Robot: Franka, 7 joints.
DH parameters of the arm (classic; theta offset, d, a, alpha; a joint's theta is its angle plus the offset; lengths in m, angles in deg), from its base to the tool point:
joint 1: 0 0.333 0 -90
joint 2: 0 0 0 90
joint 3: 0 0.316 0.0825 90
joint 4: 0 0 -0.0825 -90
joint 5: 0 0.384 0 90
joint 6: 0 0 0.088 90
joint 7: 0 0.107 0 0
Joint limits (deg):
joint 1: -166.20..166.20
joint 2: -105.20..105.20
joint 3: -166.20..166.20
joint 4: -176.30..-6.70
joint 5: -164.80..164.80
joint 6: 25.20..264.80
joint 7: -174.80..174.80
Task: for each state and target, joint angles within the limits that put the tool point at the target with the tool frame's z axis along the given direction. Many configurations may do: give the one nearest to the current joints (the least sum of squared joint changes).
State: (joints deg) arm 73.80 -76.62 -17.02 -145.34 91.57 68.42 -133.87
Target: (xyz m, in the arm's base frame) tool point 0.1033 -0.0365 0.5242 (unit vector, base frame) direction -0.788 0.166 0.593
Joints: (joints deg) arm 31.03 -89.24 -63.63 -175.73 76.36 52.19 -133.87
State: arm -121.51 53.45 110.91 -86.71 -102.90 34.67 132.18
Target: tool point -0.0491 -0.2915 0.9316 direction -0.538 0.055 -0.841
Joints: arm -165.81 18.79 132.82 -45.15 -91.04 25.20 132.18
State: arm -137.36 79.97 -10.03 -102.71 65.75 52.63 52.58
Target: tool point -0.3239 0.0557 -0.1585 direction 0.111 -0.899 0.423
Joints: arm -166.20 102.25 -34.72 -90.37 91.03 29.42 52.58
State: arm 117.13 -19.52 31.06 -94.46 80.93 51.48 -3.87
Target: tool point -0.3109 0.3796 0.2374 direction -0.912 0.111 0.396
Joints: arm 102.51 19.34 15.55 -141.31 126.98 82.49 -3.87
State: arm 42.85 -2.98 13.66 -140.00 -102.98 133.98 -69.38
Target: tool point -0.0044 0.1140 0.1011 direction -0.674 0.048 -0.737
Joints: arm 3.19 45.90 7.57 -174.24 -109.30 184.65 -69.38
